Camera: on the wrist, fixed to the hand. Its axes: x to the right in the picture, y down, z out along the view.
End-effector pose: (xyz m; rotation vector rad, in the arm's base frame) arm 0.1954 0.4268 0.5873 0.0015 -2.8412 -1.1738
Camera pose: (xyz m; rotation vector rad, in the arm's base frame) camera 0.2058 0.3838 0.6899 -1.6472 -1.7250 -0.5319
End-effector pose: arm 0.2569 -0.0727 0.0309 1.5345 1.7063 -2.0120
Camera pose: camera 0.3477 -0.0090 0.0172 1.9414 0.0252 -1.0603
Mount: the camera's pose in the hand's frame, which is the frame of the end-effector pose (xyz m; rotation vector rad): -0.0029 0.0421 -0.1035 0.0950 0.1149 1.5781
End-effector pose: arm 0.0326 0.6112 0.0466 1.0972 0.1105 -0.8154
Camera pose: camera 0.0886 0.7064 0.0295 0.9579 -0.6457 0.6649
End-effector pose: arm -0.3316 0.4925 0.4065 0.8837 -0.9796 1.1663
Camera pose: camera -0.3576 0.5955 0.3716 -0.0941 -1.5480 2.5214
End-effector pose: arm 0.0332 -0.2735 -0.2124 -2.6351 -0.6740 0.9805
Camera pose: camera 0.1143 -0.3185 -0.1500 2.3964 -1.4764 -0.8509
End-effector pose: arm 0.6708 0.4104 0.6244 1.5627 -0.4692 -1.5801
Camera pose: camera 0.7808 0.4184 0.6427 0.7845 -1.2768 -0.2289
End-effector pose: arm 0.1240 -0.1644 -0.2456 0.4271 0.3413 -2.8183
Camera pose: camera 0.1656 -0.1753 -0.3488 0.5266 -0.1222 -1.2670
